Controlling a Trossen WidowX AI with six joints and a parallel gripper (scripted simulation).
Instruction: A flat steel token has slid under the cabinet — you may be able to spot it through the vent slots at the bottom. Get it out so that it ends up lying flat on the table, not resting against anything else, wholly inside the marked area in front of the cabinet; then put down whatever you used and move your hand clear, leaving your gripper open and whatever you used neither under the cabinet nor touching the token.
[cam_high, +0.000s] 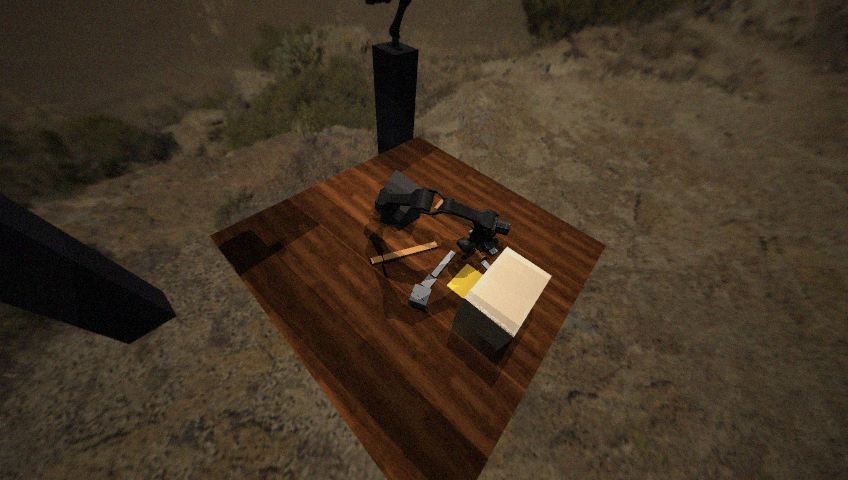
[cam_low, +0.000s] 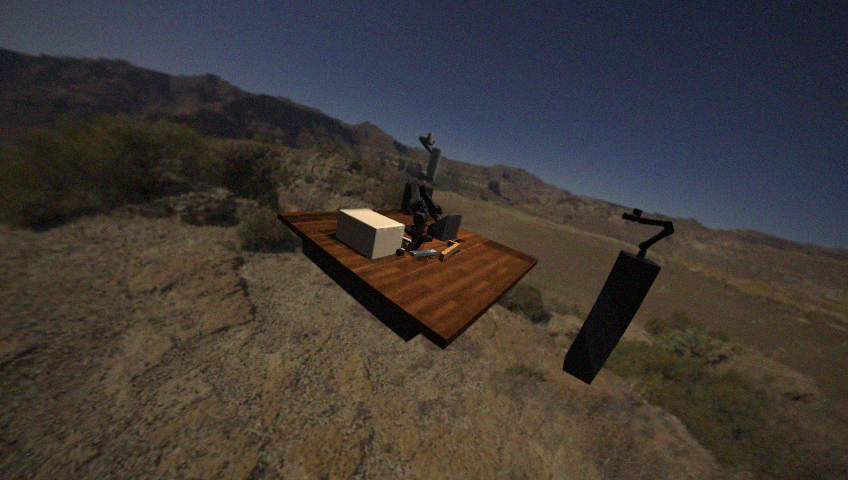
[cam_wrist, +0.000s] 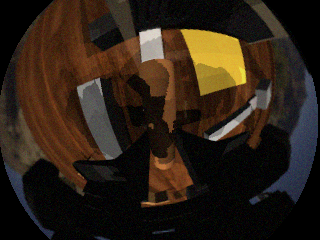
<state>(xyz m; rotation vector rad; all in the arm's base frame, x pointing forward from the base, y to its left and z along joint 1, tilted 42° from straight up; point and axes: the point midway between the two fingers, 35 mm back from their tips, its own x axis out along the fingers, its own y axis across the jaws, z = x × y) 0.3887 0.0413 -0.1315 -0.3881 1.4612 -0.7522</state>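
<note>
Right now the grey bar is 7 cm to the left of my gripper tip and 1 cm ahead of it. Round my gripper tip: steel token: 25 cm ahead, 10 cm to the right; then wooden stick: 23 cm to the right, 20 cm behind; then grey scraper: 21 cm to the right, 4 cm behind.
</note>
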